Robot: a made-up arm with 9 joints. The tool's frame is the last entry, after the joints.
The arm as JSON. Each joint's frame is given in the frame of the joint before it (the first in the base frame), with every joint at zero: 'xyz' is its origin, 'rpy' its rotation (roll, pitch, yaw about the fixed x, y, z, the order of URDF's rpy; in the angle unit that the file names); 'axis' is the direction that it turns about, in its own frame. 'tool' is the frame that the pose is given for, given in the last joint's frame.
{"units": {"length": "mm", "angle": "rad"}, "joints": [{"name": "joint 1", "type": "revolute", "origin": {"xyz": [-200.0, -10.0, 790.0], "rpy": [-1.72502, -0.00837, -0.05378]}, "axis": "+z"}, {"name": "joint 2", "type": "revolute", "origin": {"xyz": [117.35, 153.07, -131.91], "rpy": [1.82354, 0.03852, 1.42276]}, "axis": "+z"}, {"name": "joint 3", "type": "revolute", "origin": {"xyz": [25.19, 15.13, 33.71], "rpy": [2.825, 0.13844, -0.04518]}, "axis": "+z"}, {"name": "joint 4", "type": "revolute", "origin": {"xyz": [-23.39, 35.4, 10.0], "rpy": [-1.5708, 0.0, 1.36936]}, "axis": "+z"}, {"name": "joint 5", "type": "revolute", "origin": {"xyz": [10.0, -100.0, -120.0], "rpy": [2.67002, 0.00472, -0.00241]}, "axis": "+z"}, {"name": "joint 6", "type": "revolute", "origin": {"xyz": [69.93, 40.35, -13.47], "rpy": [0.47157, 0.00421, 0.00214]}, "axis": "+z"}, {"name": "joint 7", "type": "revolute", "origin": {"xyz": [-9.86, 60.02, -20.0], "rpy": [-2.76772, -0.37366, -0.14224]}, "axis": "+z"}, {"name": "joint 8", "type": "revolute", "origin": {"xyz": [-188.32, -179.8, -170.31], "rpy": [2.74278, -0.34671, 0.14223]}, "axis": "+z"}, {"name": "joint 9", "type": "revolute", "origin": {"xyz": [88.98, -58.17, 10.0], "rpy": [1.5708, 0.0, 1.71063]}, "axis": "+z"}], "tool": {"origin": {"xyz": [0.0, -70.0, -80.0], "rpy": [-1.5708, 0.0, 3.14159]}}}
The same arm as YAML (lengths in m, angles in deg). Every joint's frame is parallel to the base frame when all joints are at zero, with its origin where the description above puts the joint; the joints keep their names.
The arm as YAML. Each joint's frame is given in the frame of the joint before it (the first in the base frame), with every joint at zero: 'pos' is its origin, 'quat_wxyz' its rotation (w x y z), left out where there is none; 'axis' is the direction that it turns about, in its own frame. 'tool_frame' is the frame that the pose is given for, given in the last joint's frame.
length_unit: m
angle_unit: deg
joints:
  - joint: joint 1
    pos: [-0.2, -0.01, 0.79]
    axis: [0.054402, 0.986634, -0.153605]
  - joint: joint 2
    pos: [0.11, -0.16, -0.13]
    axis: [0.941211, -0.274503, 0.196902]
  - joint: joint 3
    pos: [0.04, 0.0, -0.02]
    axis: "-x"
  - joint: joint 4
    pos: [-0.01, -0.03, 0.03]
    axis: "+z"
  - joint: joint 5
    pos: [-0.1, -0.01, -0.12]
    axis: [-0.454313, 0.0053, -0.890826]
  - joint: joint 6
    pos: [-0.03, -0.07, 0.03]
    axis: "-z"
  - joint: joint 7
    pos: [-0.06, 0.01, 0.02]
    axis: [-0.314295, -0.387394, 0.866686]
  - joint: joint 8
    pos: [-0.14, 0.24, -0.14]
    axis: "-z"
  - joint: joint 9
    pos: [0.07, -0.08, -0.01]
    axis: "-y"
tool_frame:
  pos: [0.0, 0.08, 0.07]
  quat_wxyz: [1.0, -0.000002, 0.0, 0.000006]

